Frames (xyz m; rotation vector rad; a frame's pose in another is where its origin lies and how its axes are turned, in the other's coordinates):
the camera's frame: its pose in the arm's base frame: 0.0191 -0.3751 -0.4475 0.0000 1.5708 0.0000
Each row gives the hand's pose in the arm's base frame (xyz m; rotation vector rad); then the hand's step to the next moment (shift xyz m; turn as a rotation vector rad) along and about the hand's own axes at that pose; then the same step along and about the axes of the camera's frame.
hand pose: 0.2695 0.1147 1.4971 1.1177 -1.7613 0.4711
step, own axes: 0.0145 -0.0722 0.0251 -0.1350 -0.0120 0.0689
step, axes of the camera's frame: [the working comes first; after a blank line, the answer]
step, axes of the arm's base frame: 0.0465 -0.0615 -0.0107 -0.0096 0.0086 -0.1515

0.0107 -0.0615 0.0465 0.1515 0.0086 -0.0096
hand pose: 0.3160 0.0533 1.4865 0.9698 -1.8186 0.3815
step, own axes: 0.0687 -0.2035 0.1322 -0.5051 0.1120 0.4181
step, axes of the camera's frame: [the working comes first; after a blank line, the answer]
step, axes of the arm's base frame: 0.0598 -0.2428 -0.0327 -0.2552 0.0288 -0.6136

0.0327 -0.2428 0.0598 0.6136 0.0288 -0.2552
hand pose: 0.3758 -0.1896 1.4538 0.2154 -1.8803 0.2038
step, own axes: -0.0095 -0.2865 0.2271 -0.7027 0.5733 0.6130
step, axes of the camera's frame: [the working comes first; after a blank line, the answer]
step, axes of the arm's base frame: -0.1340 -0.3330 -0.0702 -0.4879 0.4364 -0.8774

0.0702 -0.3330 -0.1340 0.8774 0.4364 -0.4879
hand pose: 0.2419 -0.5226 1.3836 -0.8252 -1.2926 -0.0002
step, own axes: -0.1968 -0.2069 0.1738 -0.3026 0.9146 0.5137
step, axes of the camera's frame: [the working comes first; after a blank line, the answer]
step, axes of the arm's base frame: -0.2989 -0.1417 -0.0481 -0.1288 0.8038 -0.7275

0.0481 -0.1417 -0.2989 0.7275 0.8038 -0.1288
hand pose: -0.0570 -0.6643 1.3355 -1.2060 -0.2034 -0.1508
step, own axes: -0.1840 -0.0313 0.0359 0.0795 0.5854 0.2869
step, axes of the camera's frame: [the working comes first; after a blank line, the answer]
step, axes of the arm's base frame: -0.1885 0.0240 -0.0026 0.1863 0.4732 -0.4156

0.0026 0.0240 -0.1885 0.4156 0.4732 0.1863
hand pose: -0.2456 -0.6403 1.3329 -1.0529 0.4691 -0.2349
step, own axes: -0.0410 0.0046 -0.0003 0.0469 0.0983 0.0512
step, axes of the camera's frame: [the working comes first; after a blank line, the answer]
step, axes of the arm's base frame: -0.0363 0.0186 0.0064 0.0622 0.0682 -0.0772

-0.0064 0.0186 -0.0363 0.0772 0.0682 0.0622
